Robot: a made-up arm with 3 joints. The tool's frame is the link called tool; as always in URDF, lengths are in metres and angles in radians.
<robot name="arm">
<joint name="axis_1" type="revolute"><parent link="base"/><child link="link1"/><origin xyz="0 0 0.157" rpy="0 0 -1.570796"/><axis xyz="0 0 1"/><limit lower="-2.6" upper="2.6"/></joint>
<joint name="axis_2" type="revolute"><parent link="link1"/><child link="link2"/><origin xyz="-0.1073 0.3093 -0.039" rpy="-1.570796 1.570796 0"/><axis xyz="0 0 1"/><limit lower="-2.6" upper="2.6"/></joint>
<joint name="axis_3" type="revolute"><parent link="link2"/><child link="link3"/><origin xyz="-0.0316 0.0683 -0.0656" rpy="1.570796 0 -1.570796"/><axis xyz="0 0 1"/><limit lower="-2.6" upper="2.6"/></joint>
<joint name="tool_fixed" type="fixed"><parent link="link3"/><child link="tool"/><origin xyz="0.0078 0.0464 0.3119" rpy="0 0 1.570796"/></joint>
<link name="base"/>
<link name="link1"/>
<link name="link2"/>
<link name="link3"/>
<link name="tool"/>
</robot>
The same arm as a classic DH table. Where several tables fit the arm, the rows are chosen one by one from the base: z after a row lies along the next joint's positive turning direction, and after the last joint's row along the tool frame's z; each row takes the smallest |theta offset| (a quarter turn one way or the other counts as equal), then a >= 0, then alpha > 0; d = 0 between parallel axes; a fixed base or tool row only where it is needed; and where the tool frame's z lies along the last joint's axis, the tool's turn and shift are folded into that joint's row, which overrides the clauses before.
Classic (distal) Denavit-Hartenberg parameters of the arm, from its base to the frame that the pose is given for. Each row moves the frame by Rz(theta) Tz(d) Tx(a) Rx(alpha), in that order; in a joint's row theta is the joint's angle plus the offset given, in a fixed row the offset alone. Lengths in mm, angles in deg.
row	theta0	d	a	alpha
axis_1	90.00	118.0	107.3	90.00
axis_2	0.00	243.7	68.3	-90.00
axis_3	80.46	0.0	-47.1	0.00
tool (fixed)	-170.46	343.5	0.0	0.00
Joint limits (deg, base to tool): -148.97..148.97 -148.97..148.97 -148.97..148.97

